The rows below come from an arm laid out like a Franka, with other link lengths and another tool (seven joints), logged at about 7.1 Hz.
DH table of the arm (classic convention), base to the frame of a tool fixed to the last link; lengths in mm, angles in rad. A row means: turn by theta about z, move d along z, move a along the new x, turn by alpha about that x. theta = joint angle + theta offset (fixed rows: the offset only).
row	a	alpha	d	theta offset
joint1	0	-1.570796	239.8	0
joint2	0	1.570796	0	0
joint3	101.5	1.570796	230.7	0
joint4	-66	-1.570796	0	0
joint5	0	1.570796	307.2	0
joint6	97.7	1.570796	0	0
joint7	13.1	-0.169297	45	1.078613
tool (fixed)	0	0	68.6	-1.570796
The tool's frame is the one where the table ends.
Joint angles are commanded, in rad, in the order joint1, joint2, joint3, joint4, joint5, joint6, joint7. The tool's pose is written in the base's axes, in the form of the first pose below.
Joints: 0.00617 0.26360 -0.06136 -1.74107 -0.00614 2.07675 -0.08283
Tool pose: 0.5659 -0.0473 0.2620 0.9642 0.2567 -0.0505 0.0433
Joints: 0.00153 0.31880 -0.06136 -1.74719 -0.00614 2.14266 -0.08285
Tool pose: 0.5720 -0.0502 0.2349 0.9646 0.2550 -0.0489 0.0454
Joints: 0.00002 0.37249 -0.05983 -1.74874 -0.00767 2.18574 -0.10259
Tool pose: 0.5755 -0.0504 0.2079 0.9614 0.2655 -0.0552 0.0463
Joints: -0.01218 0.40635 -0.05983 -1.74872 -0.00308 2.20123 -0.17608
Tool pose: 0.5764 -0.0575 0.1900 0.9525 0.2942 -0.0636 0.0457
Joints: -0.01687 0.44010 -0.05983 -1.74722 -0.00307 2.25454 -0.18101
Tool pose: 0.5803 -0.0605 0.1766 0.9528 0.2945 -0.0542 0.0504
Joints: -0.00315 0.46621 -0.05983 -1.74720 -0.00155 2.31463 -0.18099
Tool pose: 0.5856 -0.0526 0.1677 0.9514 0.3004 -0.0380 0.0569
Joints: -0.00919 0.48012 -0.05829 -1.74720 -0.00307 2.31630 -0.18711
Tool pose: 0.5846 -0.0554 0.1597 0.9507 0.3019 -0.0441 0.0556
